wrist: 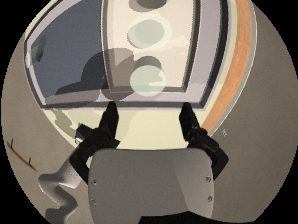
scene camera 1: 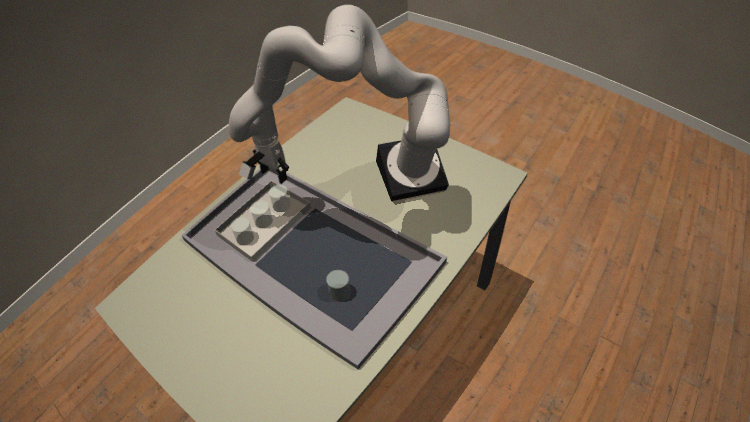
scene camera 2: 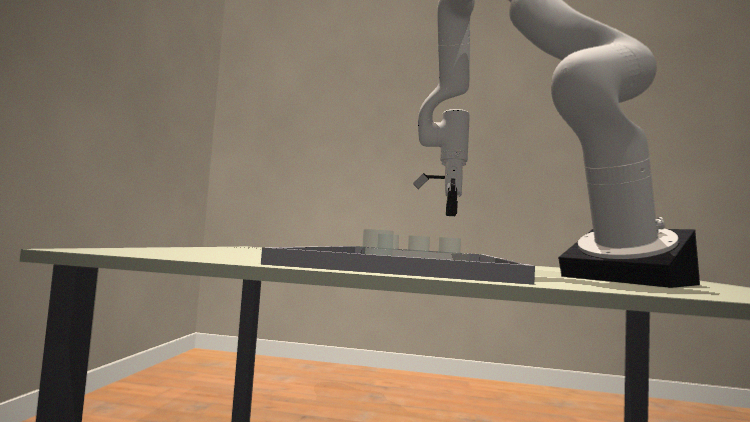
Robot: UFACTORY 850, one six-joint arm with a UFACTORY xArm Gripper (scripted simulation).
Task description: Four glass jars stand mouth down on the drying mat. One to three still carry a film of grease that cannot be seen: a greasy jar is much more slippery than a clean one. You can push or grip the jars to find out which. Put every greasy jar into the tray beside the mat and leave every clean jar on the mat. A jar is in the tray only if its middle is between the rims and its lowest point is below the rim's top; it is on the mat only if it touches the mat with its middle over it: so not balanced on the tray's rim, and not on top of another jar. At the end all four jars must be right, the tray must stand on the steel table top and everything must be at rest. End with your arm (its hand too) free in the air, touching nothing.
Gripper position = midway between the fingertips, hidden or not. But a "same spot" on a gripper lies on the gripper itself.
my gripper: wrist 149,109; scene camera 1; scene camera 2
same spot on my gripper: (scene camera 2: 451,206) = (scene camera 1: 284,177)
